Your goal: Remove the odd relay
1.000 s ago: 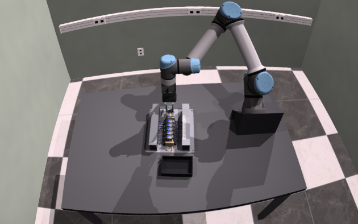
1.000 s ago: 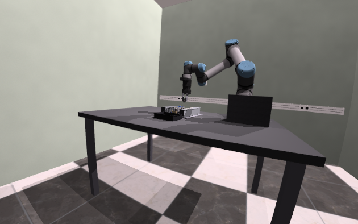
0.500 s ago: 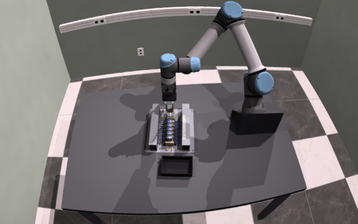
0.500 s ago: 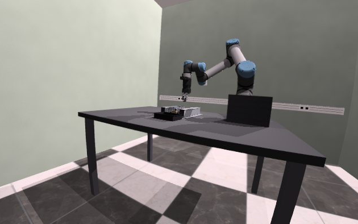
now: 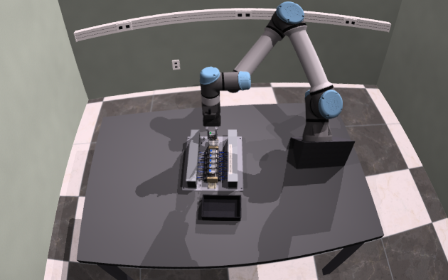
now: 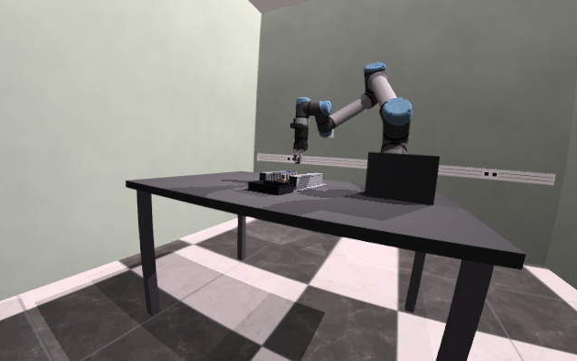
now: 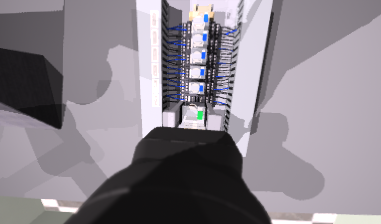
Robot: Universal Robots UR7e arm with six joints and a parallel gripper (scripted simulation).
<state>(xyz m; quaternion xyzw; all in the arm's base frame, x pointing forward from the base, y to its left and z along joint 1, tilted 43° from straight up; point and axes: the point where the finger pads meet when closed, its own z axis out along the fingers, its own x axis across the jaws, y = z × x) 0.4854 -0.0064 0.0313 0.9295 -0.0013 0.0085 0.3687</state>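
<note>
The black parts tray is 30 cm to the left of my hand, 13 cm below it and 4 cm behind it.
</note>
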